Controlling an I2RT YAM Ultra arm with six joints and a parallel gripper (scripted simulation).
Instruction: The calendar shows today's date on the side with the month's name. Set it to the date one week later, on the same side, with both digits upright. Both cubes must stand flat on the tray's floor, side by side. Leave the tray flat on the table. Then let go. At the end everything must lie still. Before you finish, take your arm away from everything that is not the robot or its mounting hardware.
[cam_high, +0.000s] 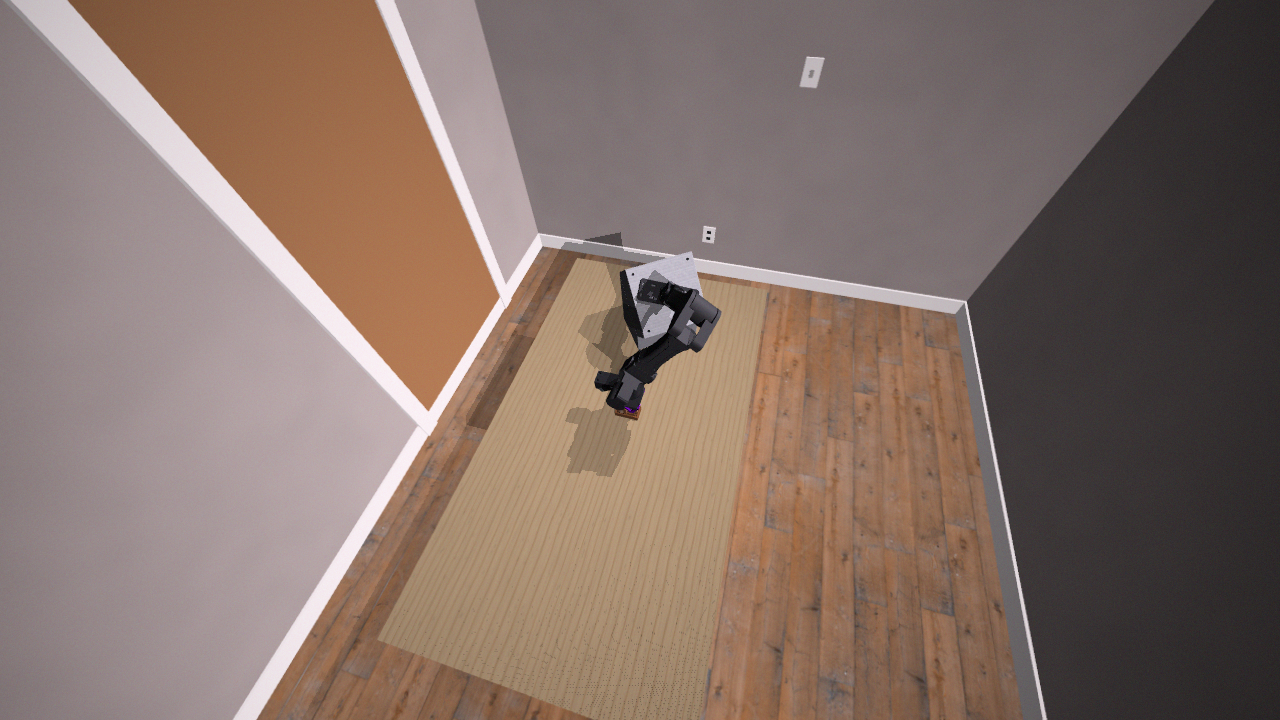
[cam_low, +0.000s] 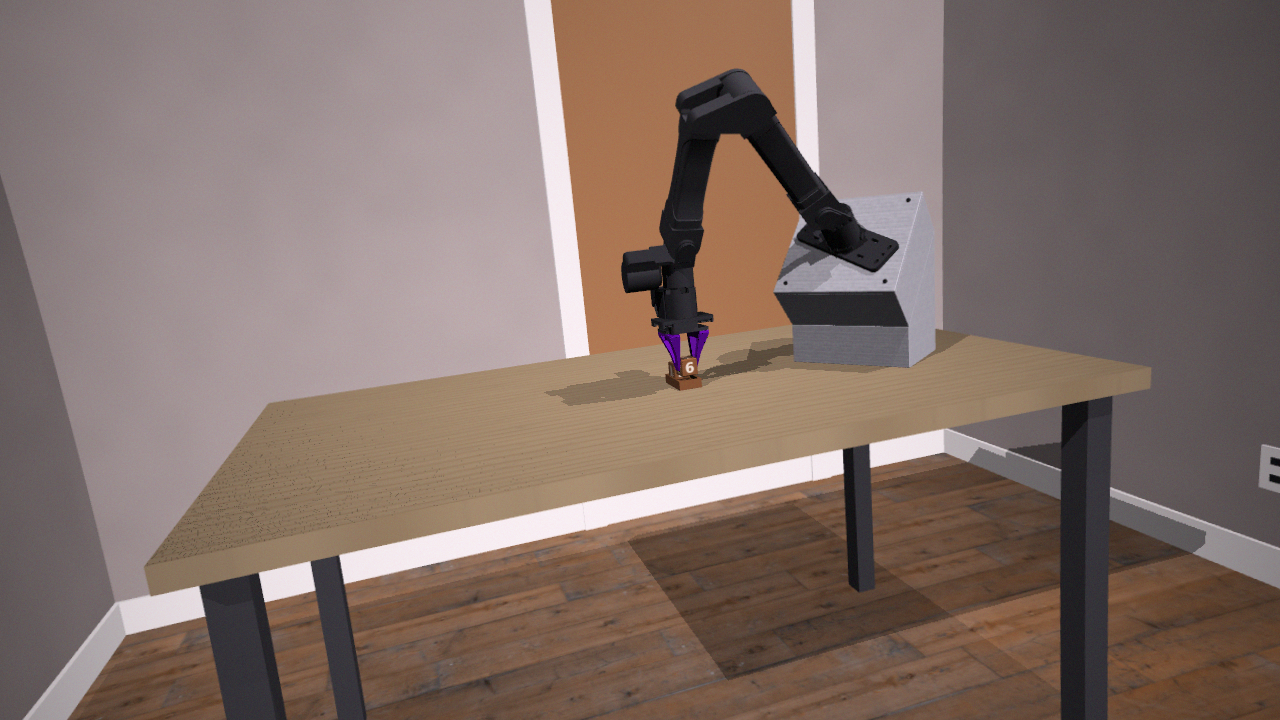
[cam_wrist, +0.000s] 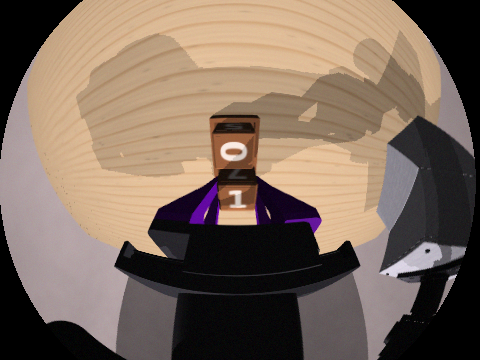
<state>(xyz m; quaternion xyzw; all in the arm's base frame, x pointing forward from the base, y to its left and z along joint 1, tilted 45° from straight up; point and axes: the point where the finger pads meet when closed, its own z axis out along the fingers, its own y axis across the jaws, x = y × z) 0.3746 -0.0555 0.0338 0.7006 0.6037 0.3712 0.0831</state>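
The brown tray is 3 cm below my hand and 2 cm to the right of it.
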